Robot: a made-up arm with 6 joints.
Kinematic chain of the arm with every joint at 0, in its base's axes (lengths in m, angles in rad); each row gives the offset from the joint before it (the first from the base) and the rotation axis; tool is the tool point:
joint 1: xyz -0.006 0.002 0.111 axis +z
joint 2: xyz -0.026 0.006 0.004 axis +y
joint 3: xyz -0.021 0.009 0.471 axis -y
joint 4: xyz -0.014 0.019 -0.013 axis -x
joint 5: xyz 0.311 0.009 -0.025 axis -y
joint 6: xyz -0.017 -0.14 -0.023 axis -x
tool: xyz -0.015 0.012 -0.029
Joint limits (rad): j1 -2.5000..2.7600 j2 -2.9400..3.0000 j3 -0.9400..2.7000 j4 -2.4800..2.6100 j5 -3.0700..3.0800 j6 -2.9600..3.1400
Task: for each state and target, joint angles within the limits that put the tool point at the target. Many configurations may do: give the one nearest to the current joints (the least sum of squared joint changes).
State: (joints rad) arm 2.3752 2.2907 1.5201 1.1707 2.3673 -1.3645
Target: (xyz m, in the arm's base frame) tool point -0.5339 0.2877 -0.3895
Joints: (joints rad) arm 2.7072 2.3904 1.6444 1.2036 2.3406 -1.4278
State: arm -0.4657 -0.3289 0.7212 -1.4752 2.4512 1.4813
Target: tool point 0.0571 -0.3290 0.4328
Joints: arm -1.3320 0.0725 0.1027 -1.1686 2.5413 1.4846
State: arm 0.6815 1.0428 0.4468 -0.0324 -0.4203 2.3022
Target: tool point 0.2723 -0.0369 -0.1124
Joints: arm 0.2377 1.6465 -0.2643 -0.4002 -0.3273 2.2224
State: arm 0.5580 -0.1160 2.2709 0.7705 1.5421 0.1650
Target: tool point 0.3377 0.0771 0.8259
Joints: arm 0.5096 0.7058 2.0264 0.6607 1.4540 0.1479
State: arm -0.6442 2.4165 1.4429 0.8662 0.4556 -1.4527
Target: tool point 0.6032 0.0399 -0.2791
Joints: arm 0.1673 2.2073 1.5583 0.9564 0.3680 -1.5051
